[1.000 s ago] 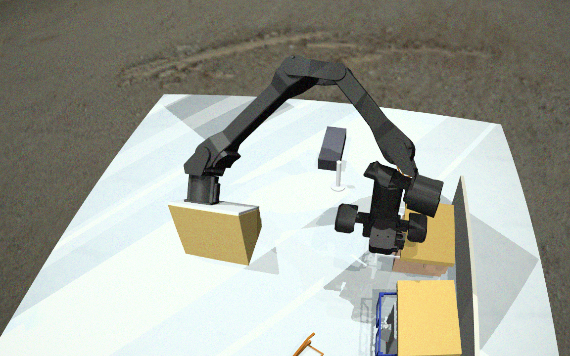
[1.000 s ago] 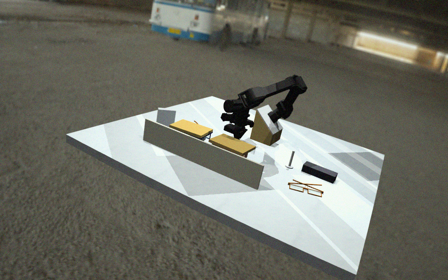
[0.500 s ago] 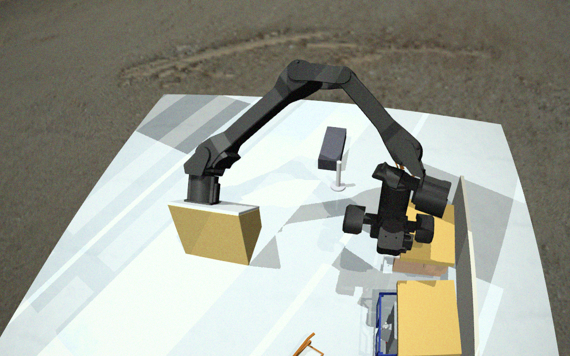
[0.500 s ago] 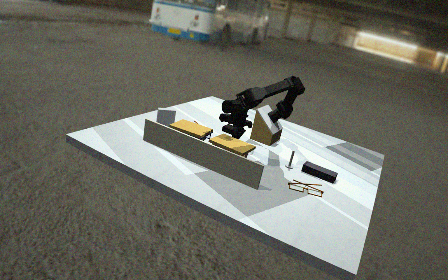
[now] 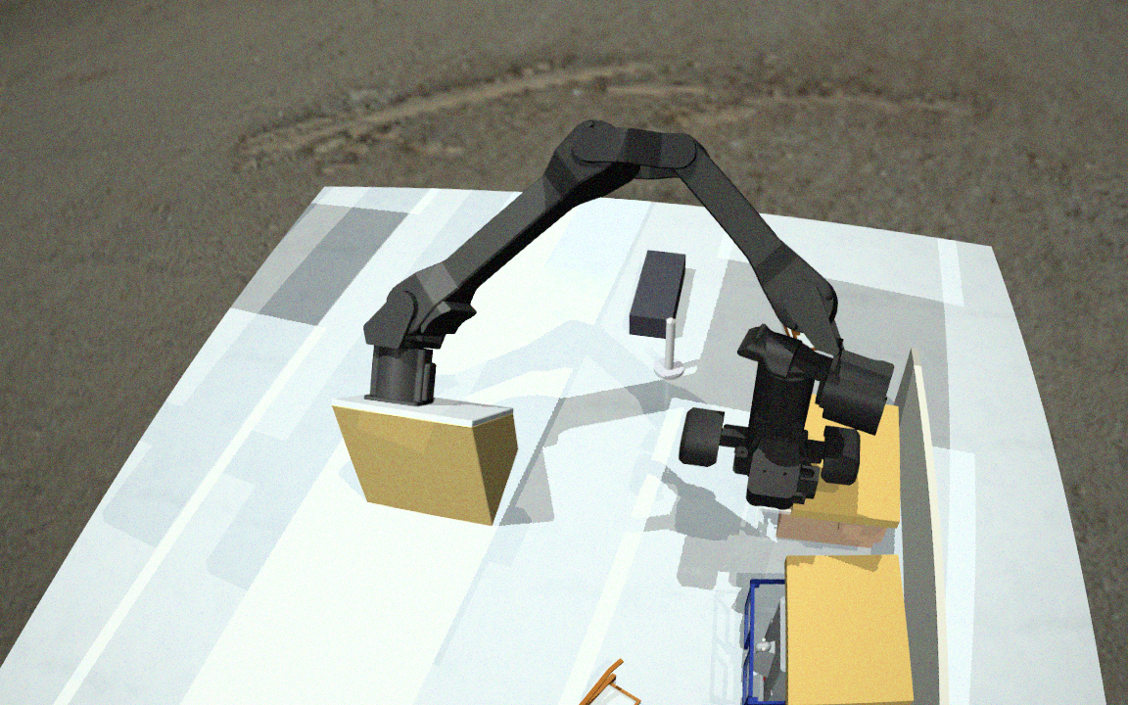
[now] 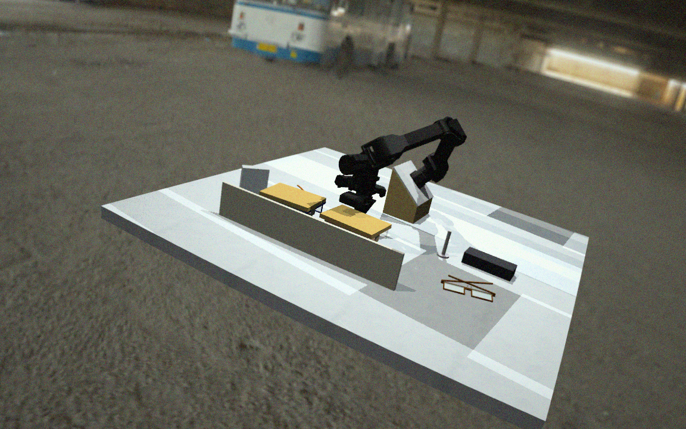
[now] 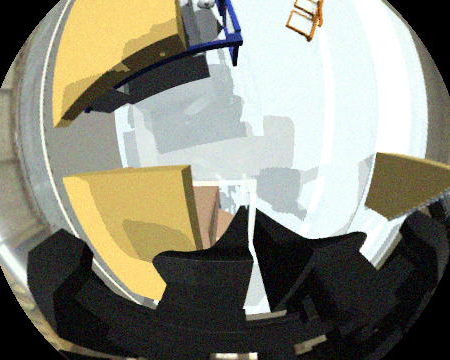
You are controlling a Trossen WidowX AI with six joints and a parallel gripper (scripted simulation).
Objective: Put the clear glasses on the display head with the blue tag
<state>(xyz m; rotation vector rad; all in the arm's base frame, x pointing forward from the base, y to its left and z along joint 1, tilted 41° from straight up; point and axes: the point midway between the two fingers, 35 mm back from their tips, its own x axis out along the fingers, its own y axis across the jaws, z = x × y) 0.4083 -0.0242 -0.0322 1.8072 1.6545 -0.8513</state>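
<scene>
The skin-coloured display head lies 7 cm ahead of my gripper tip, 3 cm to the left of it and 1 cm below it. Also, from my gripper tip: post: 12 cm behind, 26 cm to the left, 4 cm below; long upright wall: 19 cm ahead, 8 cm to the right, 1 cm below; grey display head: 6 cm ahead, 19 cm to the right, 1 cm below.
</scene>
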